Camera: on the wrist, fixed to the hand. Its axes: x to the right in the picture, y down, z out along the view.
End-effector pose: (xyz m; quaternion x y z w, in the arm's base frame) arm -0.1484 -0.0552 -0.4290 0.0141 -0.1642 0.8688 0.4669
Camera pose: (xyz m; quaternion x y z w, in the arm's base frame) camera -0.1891 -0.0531 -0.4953 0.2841 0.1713 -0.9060 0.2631
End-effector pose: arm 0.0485 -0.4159 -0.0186 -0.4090 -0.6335 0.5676 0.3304
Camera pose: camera 0.1013 -0.3773 -0.0609 0.8455 0.1777 -0.4847 0.1366
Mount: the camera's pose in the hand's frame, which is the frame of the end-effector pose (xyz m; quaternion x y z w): 0.0128 0.0502 -0.0581 -0.1290 0.1364 0.7006 0.6884
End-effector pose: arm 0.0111 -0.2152 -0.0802 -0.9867 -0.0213 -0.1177 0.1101
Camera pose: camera 0.0137 -0.2768 -0.0327 -0.6923 0.7068 -0.1412 0.0339
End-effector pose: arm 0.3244 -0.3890 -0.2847 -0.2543 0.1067 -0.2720 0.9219
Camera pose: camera 0.3380 -0.3837 -0.3612 -0.1821 0.4125 0.4377 0.7779
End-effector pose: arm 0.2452 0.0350 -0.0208 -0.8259 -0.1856 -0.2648 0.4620
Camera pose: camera 0.2675 -0.0396 -0.0212 -0.7220 0.5480 0.0048 0.4223
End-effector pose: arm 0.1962 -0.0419 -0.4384 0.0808 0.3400 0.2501 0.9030
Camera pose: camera 0.1465 0.0064 -0.4738 0.1432 0.2683 0.8597 0.4104
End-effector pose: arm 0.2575 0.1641 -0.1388 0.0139 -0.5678 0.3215 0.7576
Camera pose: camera 0.2836 0.2324 -0.1656 -0.5298 -0.3388 0.6808 0.3756
